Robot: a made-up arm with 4 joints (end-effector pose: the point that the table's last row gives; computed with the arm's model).
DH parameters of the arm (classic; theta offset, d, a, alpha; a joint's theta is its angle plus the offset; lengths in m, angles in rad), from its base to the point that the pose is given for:
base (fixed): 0 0.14 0 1.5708
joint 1: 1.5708 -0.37 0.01 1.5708
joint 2: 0 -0.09 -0.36 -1.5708
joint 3: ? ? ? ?
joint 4: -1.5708 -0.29 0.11 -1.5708
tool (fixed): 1.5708 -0.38 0 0
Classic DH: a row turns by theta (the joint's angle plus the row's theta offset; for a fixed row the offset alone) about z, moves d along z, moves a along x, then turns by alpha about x.
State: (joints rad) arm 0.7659 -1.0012 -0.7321 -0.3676
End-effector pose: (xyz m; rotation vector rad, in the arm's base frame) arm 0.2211 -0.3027 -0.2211 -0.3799 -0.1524 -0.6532
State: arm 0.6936 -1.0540 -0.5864 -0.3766
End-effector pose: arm 0.2206 -0.3183 -0.1685 -0.4818 -0.2088 -0.5879
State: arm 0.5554 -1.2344 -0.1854 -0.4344
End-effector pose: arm 0.2471 -0.3115 -0.0005 -0.7330 -0.3967 -0.3566
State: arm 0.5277 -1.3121 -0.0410 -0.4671
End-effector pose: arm 0.2612 -0.2891 0.0626 -0.8151 -0.4690 -0.2545
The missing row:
joint 3: 0 0.04 0.07 -1.5708
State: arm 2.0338 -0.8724 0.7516 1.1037
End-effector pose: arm -0.2637 -0.0314 0.1468 1.1409 1.9206 2.0912
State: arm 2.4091 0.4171 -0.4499 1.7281
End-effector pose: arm 0.0630 0.1161 0.6208 -1.0123 -1.7480 -1.2397
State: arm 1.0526 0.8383 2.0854 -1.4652
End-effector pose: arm -0.2607 0.6391 0.1003 -0.7248 2.2316 -1.2661
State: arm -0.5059 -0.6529 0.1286 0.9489
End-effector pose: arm 0.1583 -0.1915 0.0016 -1.5575 0.2513 0.3807
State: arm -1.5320 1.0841 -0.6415 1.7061
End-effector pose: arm -0.4971 0.4907 -0.1596 0.0136 1.5359 0.9802
